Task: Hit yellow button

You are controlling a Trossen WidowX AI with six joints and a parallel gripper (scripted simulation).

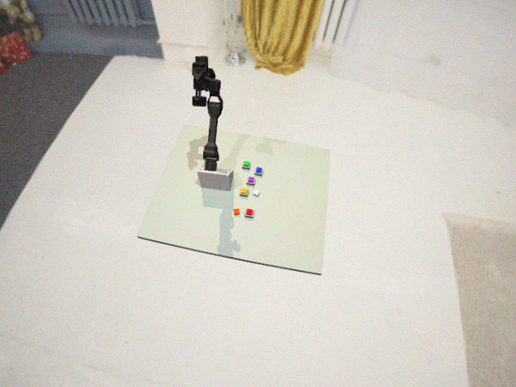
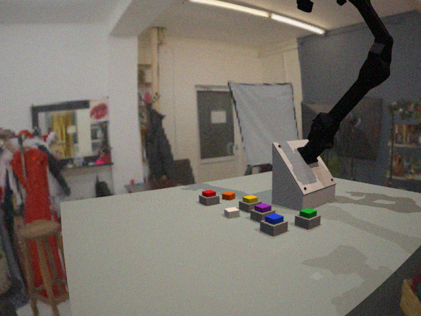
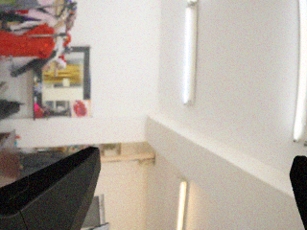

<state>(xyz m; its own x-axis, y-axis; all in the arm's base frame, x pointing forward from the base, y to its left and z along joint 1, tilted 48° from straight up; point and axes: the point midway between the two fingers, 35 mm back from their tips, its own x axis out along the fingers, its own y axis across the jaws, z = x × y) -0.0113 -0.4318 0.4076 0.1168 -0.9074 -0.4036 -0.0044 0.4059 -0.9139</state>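
Now: the yellow button 720 mm below my gripper tip, 200 mm ahead of it and 40 mm to the right of it. From my gripper tip the other things lie so: purple button 720 mm below, 230 mm ahead, 50 mm to the left; then green button 720 mm below, 190 mm ahead, 170 mm to the left; then orange block 740 mm below, 170 mm to the right, 170 mm ahead.
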